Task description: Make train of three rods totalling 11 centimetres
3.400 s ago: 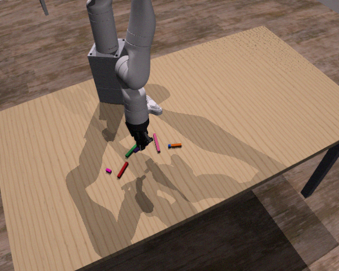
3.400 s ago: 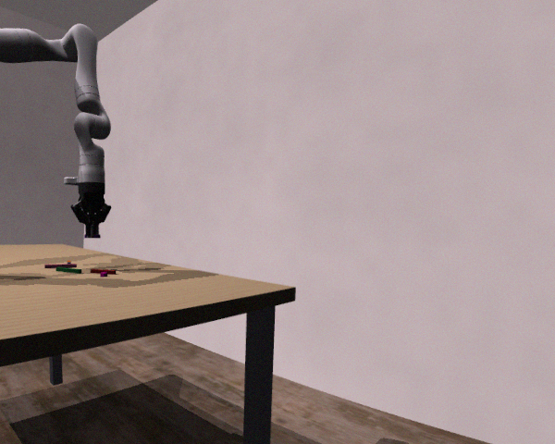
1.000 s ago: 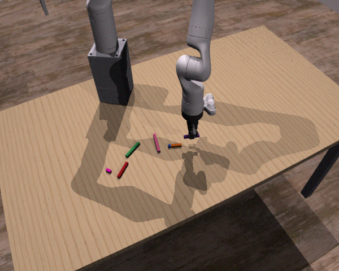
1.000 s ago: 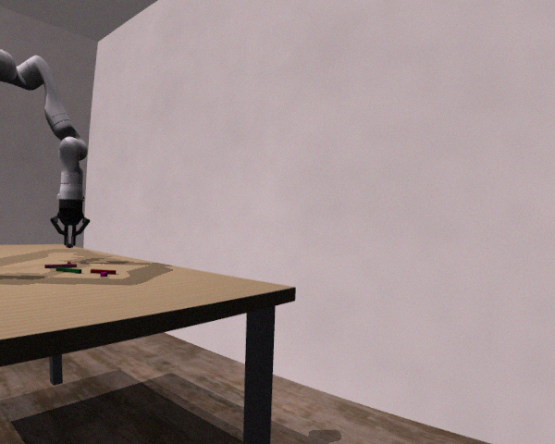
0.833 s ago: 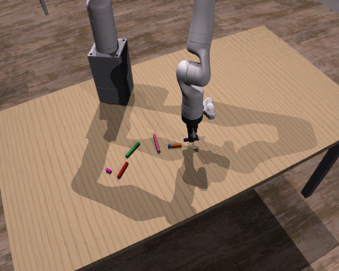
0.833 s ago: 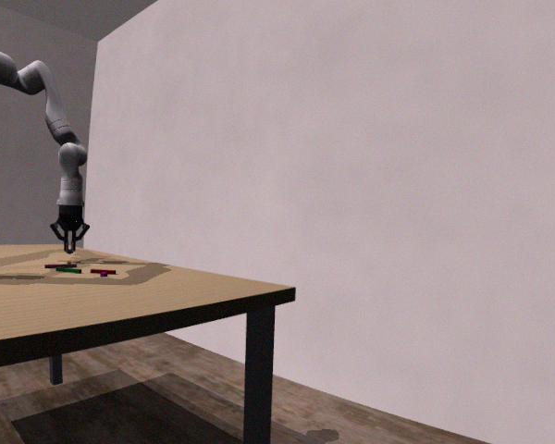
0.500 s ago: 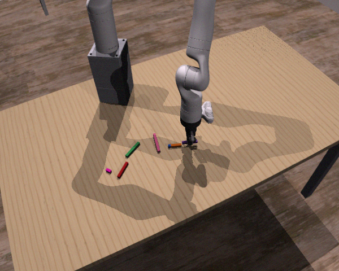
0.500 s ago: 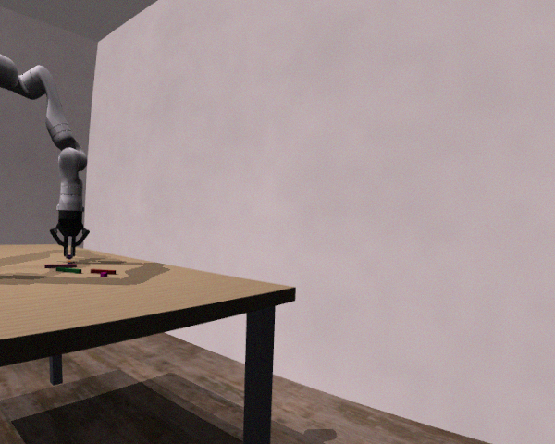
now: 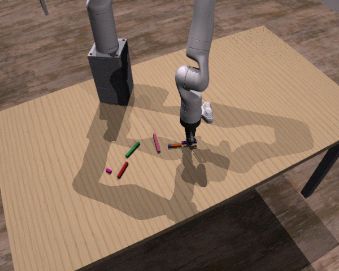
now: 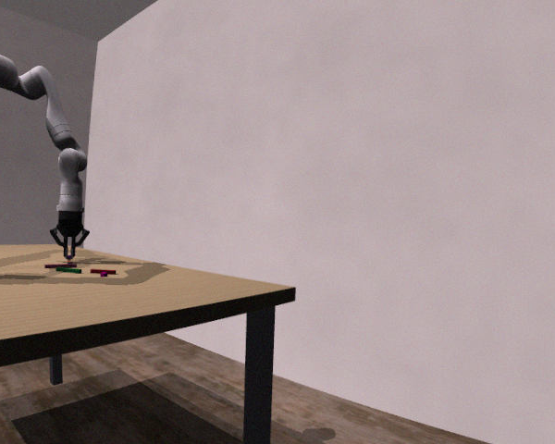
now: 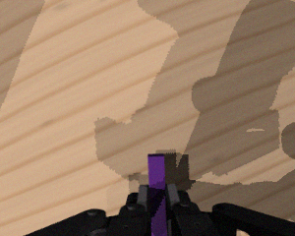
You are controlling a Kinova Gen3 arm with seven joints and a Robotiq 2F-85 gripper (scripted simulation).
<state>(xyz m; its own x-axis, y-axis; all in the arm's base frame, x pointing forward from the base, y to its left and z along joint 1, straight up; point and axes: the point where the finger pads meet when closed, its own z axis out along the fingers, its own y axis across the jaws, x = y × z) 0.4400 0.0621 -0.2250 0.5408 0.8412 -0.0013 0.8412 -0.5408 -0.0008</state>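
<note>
Now: the purple rod 10 mm below my hand. From my hand the other things lie so: orange rod 30 mm behind, 40 mm to the right, 30 mm below; blue rod 40 mm behind, 70 mm to the right, 30 mm below; pink rod 90 mm behind, 90 mm to the right, 30 mm below.
</note>
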